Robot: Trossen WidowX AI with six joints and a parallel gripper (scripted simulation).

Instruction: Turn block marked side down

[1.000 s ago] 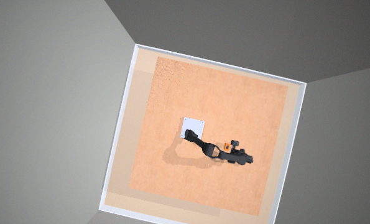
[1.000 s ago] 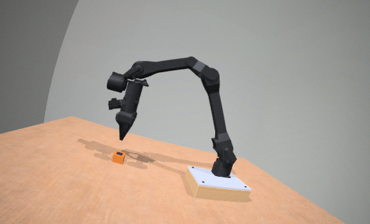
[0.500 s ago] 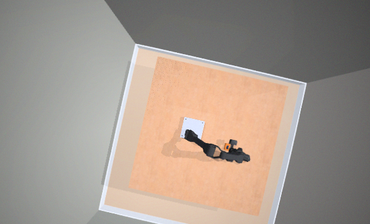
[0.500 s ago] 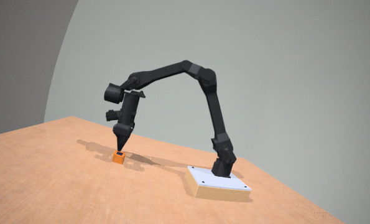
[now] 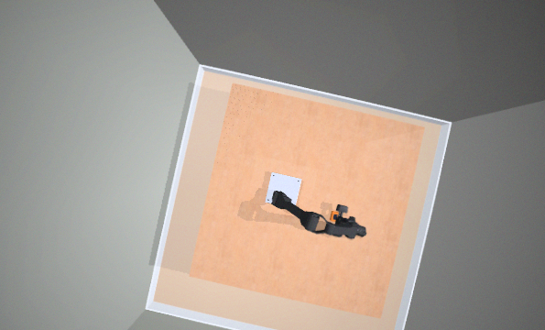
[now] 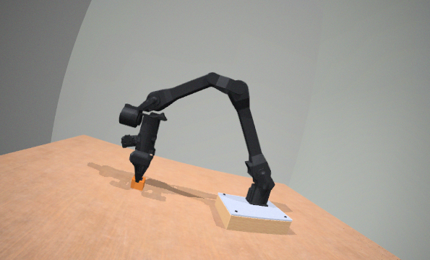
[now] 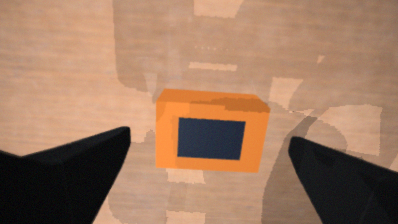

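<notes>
Now: the block 10 mm below my gripper tip.
</notes>
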